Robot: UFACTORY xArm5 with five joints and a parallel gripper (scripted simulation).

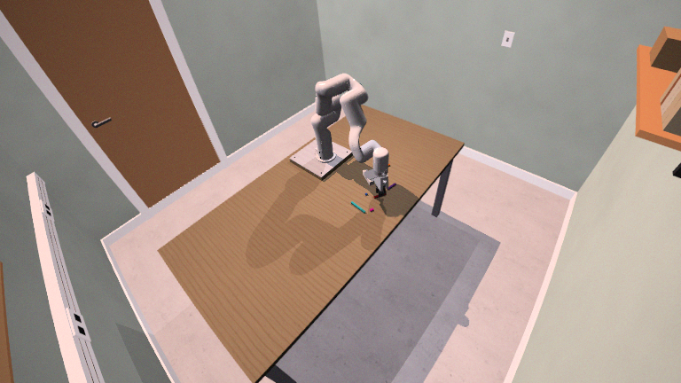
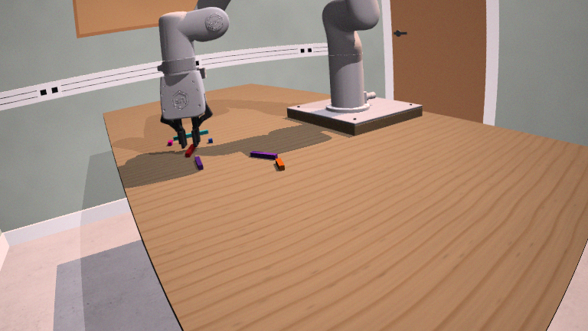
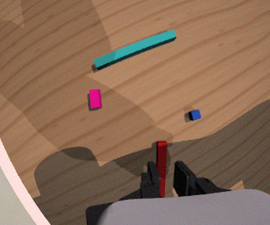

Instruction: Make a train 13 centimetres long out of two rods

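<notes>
Now: the red rod 3 cm below my hand. Round my hand: turquoise rod (14 cm to the right, 3 cm below, 3 cm behind); magenta rod (11 cm to the right, 3 cm below, 3 cm ahead); blue rod (6 cm behind, 4 cm to the right, 3 cm below).
</notes>
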